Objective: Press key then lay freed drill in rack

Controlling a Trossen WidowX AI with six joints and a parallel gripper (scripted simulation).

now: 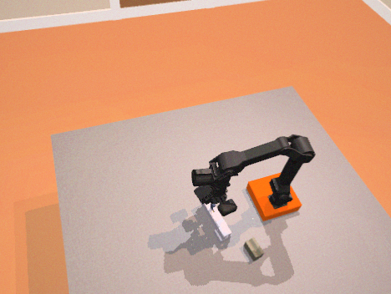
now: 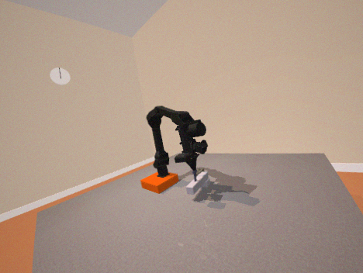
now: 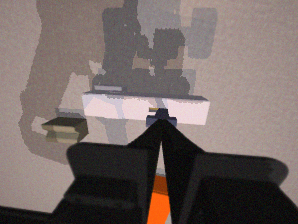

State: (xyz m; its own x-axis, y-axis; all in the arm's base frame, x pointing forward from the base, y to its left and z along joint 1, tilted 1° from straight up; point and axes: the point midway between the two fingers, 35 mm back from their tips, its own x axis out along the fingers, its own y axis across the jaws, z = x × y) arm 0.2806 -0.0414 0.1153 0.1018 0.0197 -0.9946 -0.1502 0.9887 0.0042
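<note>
My gripper tip is now 3 cm above the blue key. From my gripper tip the other things lie so: box-like rack: 18 cm to the left, 11 cm below, 11 cm behind; yellow drill: 7 cm below, 5 cm to the left, 1 cm behind.
</note>
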